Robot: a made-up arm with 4 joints. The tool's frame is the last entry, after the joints.
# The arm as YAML. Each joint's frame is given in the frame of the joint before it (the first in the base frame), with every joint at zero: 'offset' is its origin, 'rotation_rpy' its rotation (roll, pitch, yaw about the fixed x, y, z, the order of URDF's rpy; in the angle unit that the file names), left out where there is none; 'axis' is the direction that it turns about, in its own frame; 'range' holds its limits. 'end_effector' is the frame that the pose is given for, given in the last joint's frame.
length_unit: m
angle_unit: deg
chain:
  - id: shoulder
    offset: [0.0, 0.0, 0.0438]
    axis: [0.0, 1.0, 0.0]
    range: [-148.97, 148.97]
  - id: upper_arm
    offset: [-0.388, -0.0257, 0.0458]
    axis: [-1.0, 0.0, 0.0]
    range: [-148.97, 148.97]
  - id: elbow
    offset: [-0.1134, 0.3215, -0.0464]
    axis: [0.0, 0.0, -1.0]
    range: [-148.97, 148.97]
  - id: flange
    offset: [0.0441, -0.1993, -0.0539]
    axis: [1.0, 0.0, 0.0]
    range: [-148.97, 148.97]
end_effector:
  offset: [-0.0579, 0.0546, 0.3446]
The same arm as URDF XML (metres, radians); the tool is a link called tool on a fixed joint. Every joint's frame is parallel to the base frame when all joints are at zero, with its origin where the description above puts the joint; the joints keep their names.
<robot name="arm">
  <link name="base_link"/>
  <link name="link1"/>
  <link name="link2"/>
  <link name="link3"/>
  <link name="link4"/>
  <link name="tool"/>
  <joint name="shoulder" type="revolute">
    <parent link="base_link"/>
    <child link="link1"/>
    <origin xyz="0 0 0.0438" rpy="0 0 0"/>
    <axis xyz="0 1 0"/>
    <limit lower="-2.6" upper="2.6"/>
  </joint>
  <joint name="upper_arm" type="revolute">
    <parent link="link1"/>
    <child link="link2"/>
    <origin xyz="-0.388 -0.0257 0.0458" rpy="0 0 0"/>
    <axis xyz="-1 0 0"/>
    <limit lower="-2.6" upper="2.6"/>
  </joint>
  <joint name="elbow" type="revolute">
    <parent link="link2"/>
    <child link="link3"/>
    <origin xyz="-0.1134 0.3215 -0.0464" rpy="0 0 0"/>
    <axis xyz="0 0 -1"/>
    <limit lower="-2.6" upper="2.6"/>
  </joint>
  <joint name="flange" type="revolute">
    <parent link="link3"/>
    <child link="link4"/>
    <origin xyz="0.0441 -0.1993 -0.0539" rpy="0 0 0"/>
    <axis xyz="1 0 0"/>
    <limit lower="-2.6" upper="2.6"/>
  </joint>
  <joint name="tool_joint" type="fixed">
    <parent link="link4"/>
    <child link="tool"/>
    <origin xyz="-0.0579 0.0546 0.3446" rpy="0 0 0"/>
  </joint>
</robot>

